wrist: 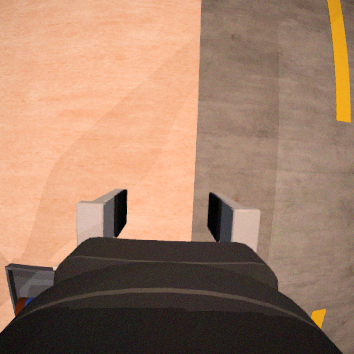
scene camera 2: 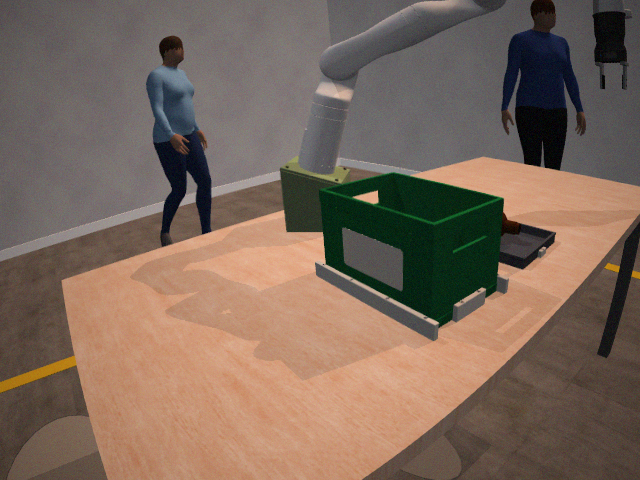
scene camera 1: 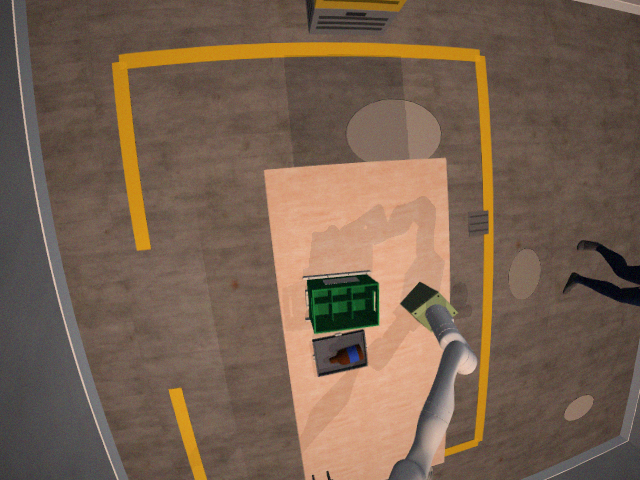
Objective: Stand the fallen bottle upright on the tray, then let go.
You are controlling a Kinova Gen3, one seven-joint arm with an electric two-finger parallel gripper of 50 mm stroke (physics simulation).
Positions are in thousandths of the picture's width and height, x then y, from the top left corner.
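Scene camera 2 gives me my gripper (scene camera 2: 959, 186). The wrist view shows me that same gripper (wrist: 473, 586) as well.
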